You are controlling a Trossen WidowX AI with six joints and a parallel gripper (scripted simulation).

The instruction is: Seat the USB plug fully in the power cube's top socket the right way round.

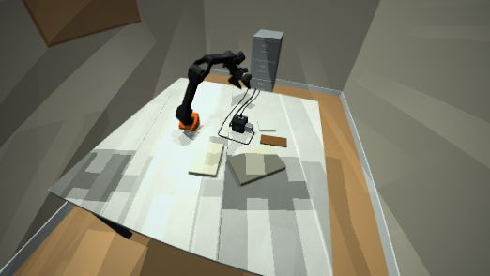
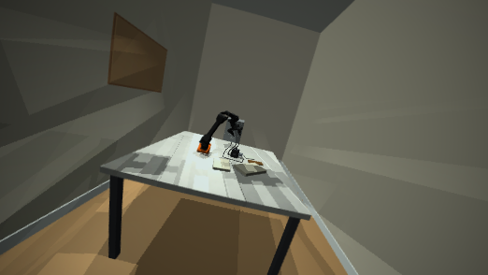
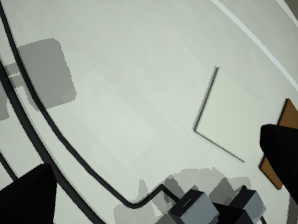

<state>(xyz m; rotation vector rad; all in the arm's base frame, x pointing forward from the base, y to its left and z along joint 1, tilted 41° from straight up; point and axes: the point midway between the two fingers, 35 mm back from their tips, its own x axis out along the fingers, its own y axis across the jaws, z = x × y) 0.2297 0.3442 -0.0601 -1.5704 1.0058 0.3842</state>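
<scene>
The grey USB plug lies 180 mm to the right of my gripper tip, 90 mm below it and 40 mm ahead of it. The rest, counted from my gripper tip: brown flat block 270 mm ahead, 220 mm to the right, 180 mm below.
</scene>
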